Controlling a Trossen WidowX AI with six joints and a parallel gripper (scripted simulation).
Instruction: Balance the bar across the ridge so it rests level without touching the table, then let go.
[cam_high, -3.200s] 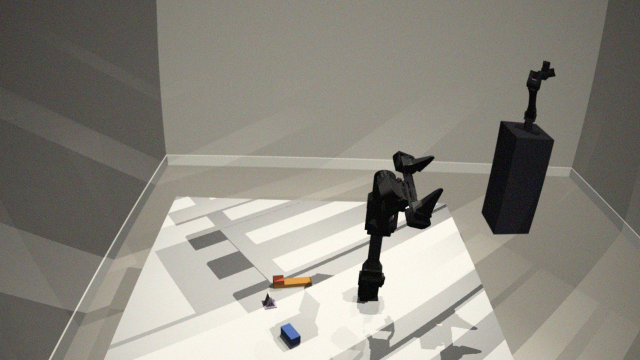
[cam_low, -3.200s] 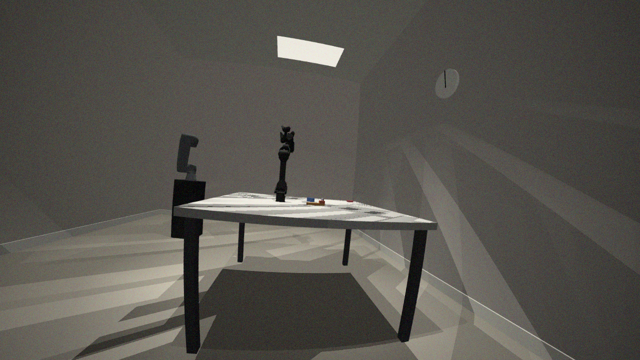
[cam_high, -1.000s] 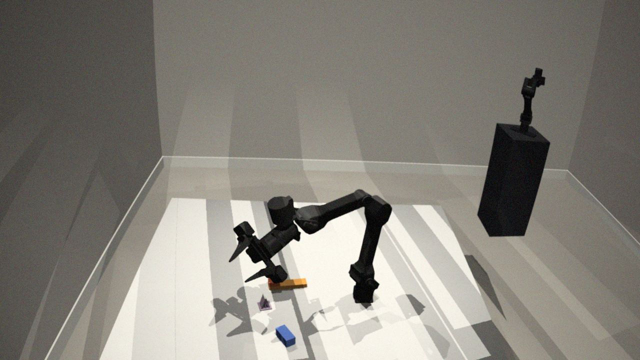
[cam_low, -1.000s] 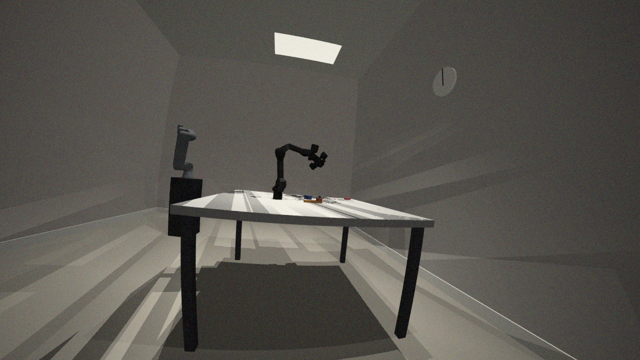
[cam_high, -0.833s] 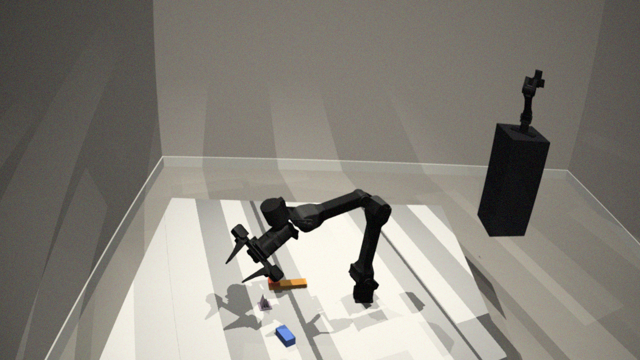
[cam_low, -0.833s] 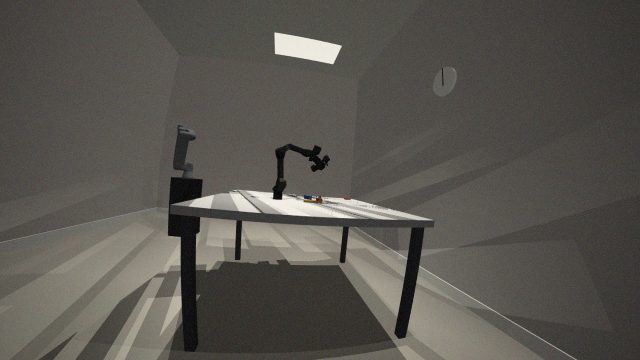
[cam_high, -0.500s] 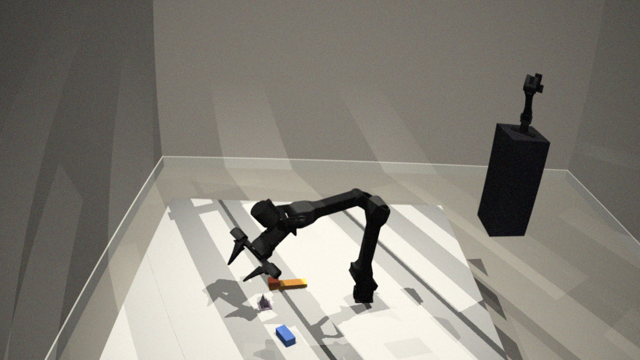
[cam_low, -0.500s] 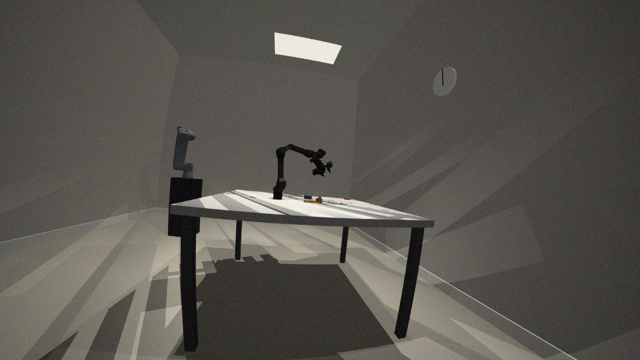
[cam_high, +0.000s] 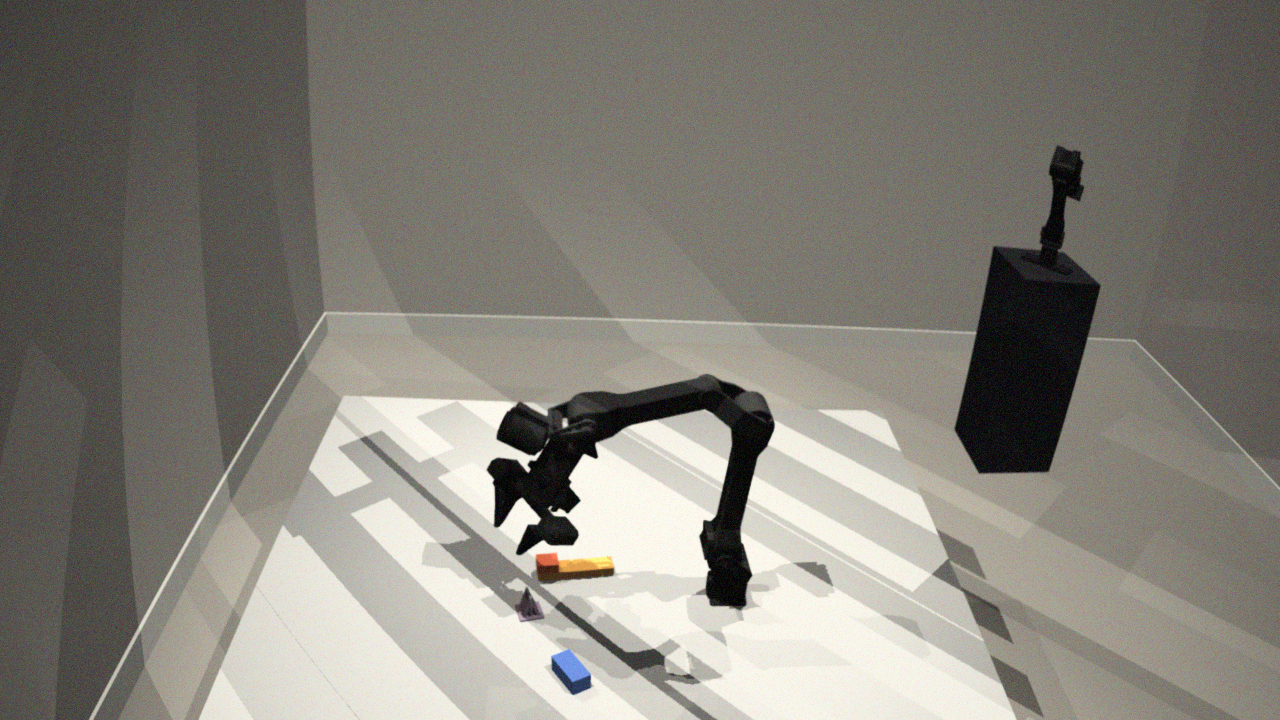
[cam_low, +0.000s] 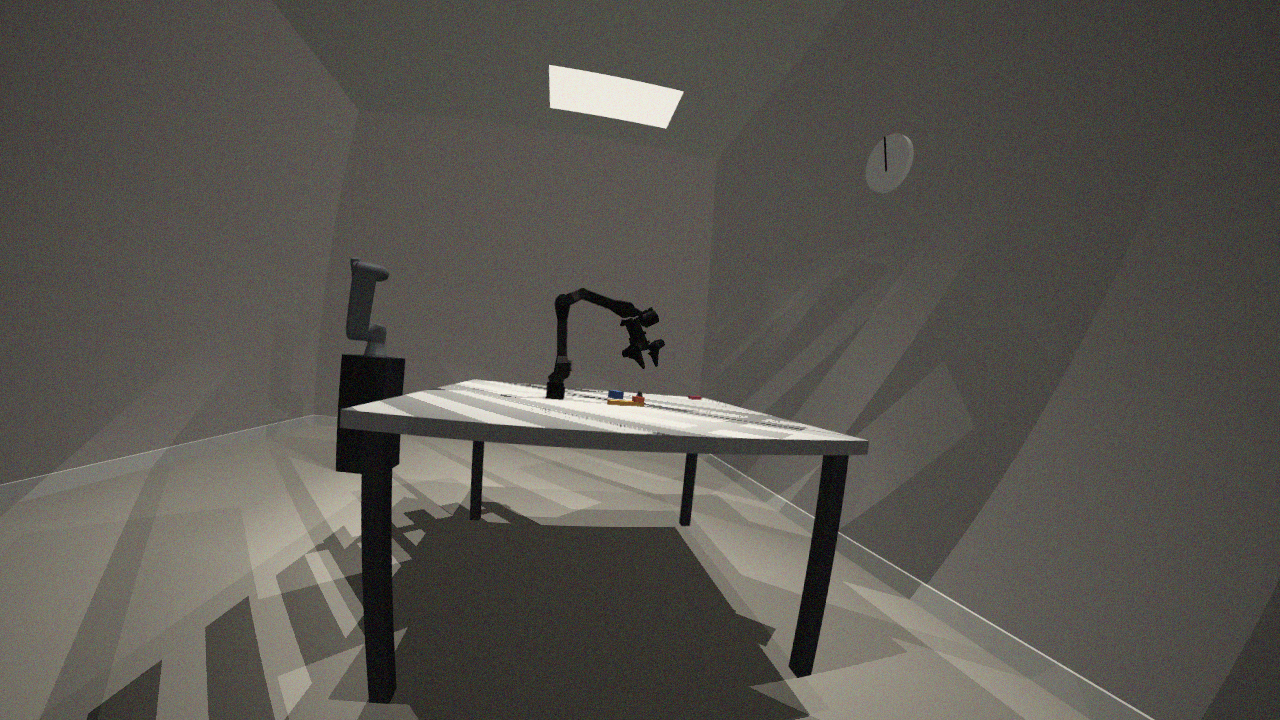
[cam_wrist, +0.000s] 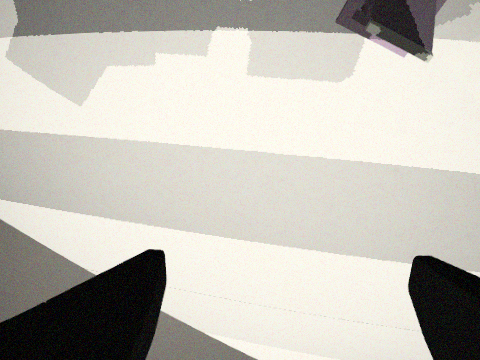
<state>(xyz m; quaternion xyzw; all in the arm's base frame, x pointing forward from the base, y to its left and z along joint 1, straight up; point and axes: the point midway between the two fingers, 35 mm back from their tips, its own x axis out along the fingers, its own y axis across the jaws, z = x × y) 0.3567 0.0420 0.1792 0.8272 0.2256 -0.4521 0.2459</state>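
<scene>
Right now the orange bar is 130 mm below my gripper tip, 100 mm to the right of it and 80 mm behind it. The rest, counted from my gripper tip: blue block 170 mm to the left, 130 mm below, 110 mm behind.
</scene>
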